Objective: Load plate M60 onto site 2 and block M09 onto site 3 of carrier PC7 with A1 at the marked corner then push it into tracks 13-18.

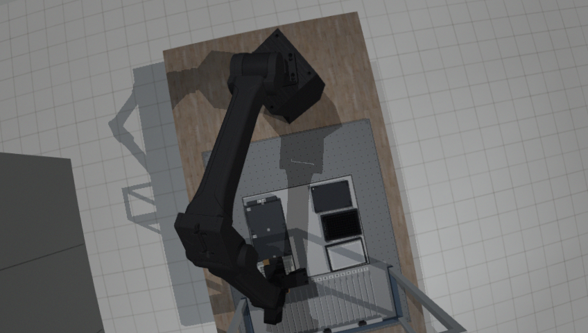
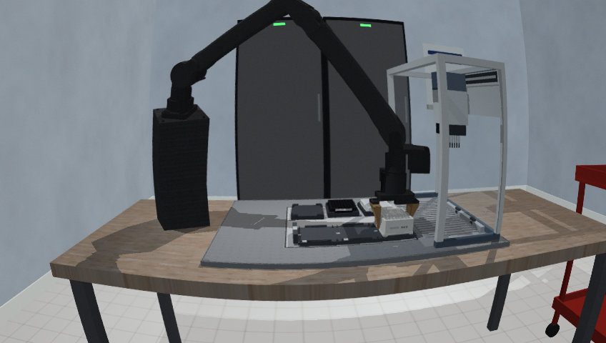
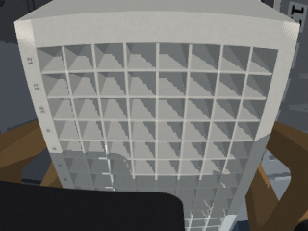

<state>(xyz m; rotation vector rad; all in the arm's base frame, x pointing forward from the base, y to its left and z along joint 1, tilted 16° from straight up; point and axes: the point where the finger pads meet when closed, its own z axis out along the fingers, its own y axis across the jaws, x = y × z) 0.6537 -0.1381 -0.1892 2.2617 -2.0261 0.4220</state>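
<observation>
The nest S3 is 260 mm to the left of my hand, 20 mm below it and 20 mm behind it. Also, from my hand: black 96-well plate M06: 260 mm to the left, 130 mm behind; dark carrier PC7: 100 mm behind, 10 mm to the right, 10 mm below; post: 230 mm above, 140 mm to the right, 100 mm ahead.
</observation>
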